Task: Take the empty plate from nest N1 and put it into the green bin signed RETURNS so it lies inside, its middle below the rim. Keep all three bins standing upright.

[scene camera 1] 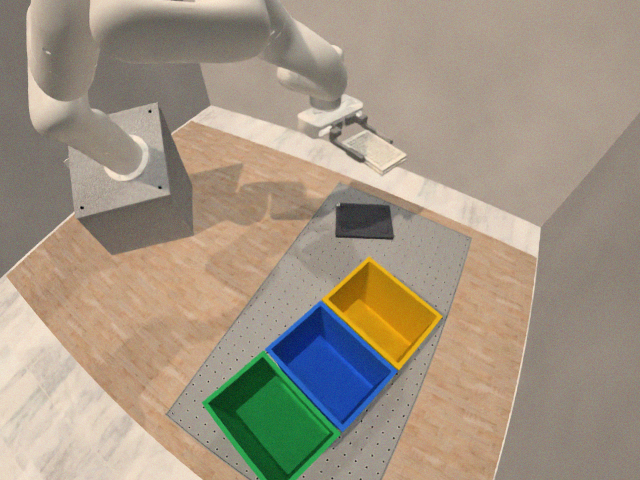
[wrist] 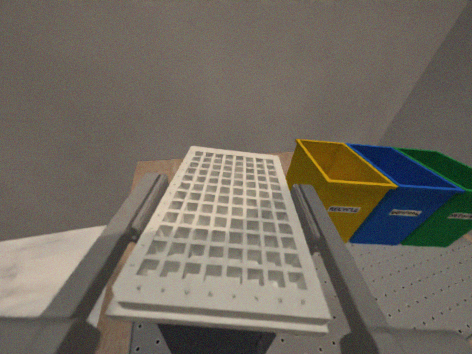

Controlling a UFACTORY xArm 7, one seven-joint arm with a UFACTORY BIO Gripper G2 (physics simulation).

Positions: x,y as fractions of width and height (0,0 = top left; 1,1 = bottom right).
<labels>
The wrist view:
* my gripper: 0.49,0.53
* white plate: 0.48,0.70
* blue bin: 0.89,0.54
</labels>
